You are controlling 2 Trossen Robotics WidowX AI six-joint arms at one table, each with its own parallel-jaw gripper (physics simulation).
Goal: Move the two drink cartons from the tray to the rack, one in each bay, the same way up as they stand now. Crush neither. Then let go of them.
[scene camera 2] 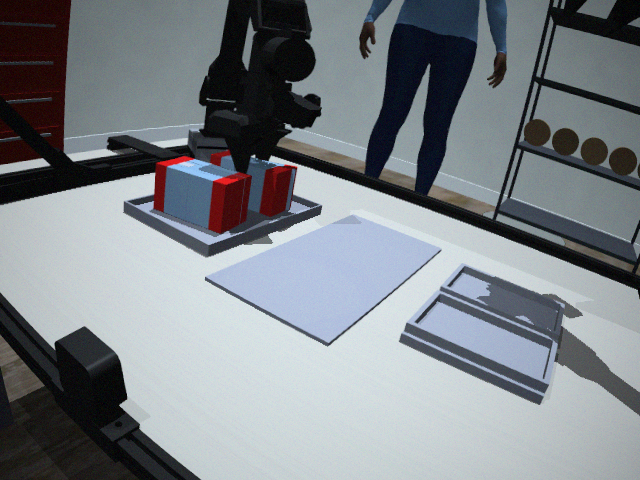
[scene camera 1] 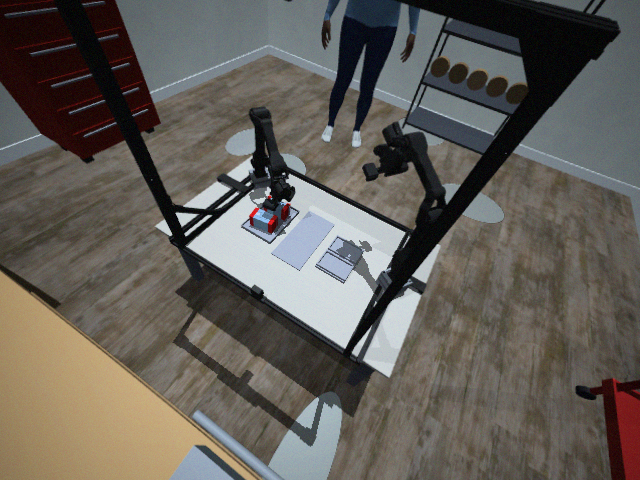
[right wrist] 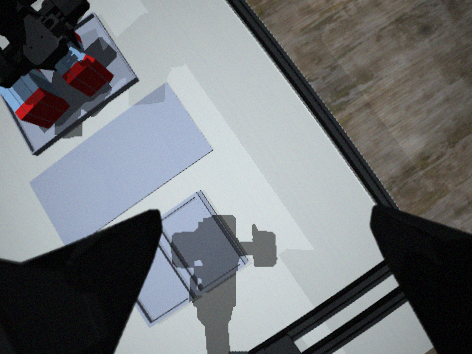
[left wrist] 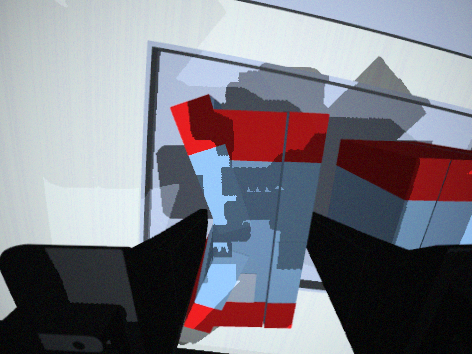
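Pixels of known places: left gripper, between the fingertips: (scene camera 2: pixel 251 174) (scene camera 1: pixel 276 207) (right wrist: pixel 67 57) (left wrist: pixel 253 216); right gripper, between the fingertips: (scene camera 2: pixel 585 26) (scene camera 1: pixel 375 178) (right wrist: pixel 265 218); left arm's base, origin of its link: (scene camera 2: pixel 216 134) (scene camera 1: pixel 260 173).
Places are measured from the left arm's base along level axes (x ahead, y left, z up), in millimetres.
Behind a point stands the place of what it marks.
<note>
Two light-blue cartons with red ends stand side by side in the tray (scene camera 1: pixel 255 234) @(x 361, y -154, z -48 mm) (scene camera 2: pixel 170 230) @(x 375, y -145, z -47 mm) (left wrist: pixel 150 125) @(x 255, y 79, z -45 mm) (right wrist: pixel 120 91) @(x 320, y 74, z -48 mm). My left gripper (scene camera 1: pixel 279 201) @(x 266, y -7, z -2 mm) (scene camera 2: pixel 252 164) @(x 266, y -7, z -2 mm) (left wrist: pixel 253 216) @(x 266, y -7, z -2 mm) is open and low over the back carton (scene camera 1: pixel 284 209) @(x 313, y 15, z 20 mm) (scene camera 2: pixel 279 191) @(x 318, y 22, z -12 mm) (left wrist: pixel 297 200) @(x 292, y -7, z 18 mm) (right wrist: pixel 90 77) @(x 306, y 36, z -8 mm), one finger on each side. The finger between the cartons partly hides it. The front carton (scene camera 1: pixel 263 220) @(x 343, y -105, z 18 mm) (scene camera 2: pixel 188 193) @(x 339, y -118, z -9 mm) (left wrist: pixel 435 220) @(x 331, y -67, z 18 mm) (right wrist: pixel 42 107) @(x 358, y -51, z 2 mm) is beside that finger. My right gripper (scene camera 1: pixel 381 153) (right wrist: pixel 265 218) @(x 533, y 320, z 320 mm) is wide open and empty, high above the rack side. The rack (scene camera 1: pixel 336 263) @(x 661, y 137, z -46 mm) (scene camera 2: pixel 470 363) @(x 695, y 79, z -46 mm) (right wrist: pixel 162 285) @(x 685, y 150, z -45 mm) has two empty bays.
A thin flat panel (scene camera 1: pixel 302 240) (scene camera 2: pixel 325 279) (left wrist: pixel 400 15) (right wrist: pixel 122 137) lies between tray and rack. A black frame surrounds the table; one upright (scene camera 1: pixel 449 206) @(x 1021, y -31, z 762 mm) crosses in front of the right arm. A small black block (scene camera 1: pixel 256 291) @(x 672, y -255, z -3 mm) (scene camera 2: pixel 90 366) @(x 683, y -248, z -2 mm) sits on the front rail.
</note>
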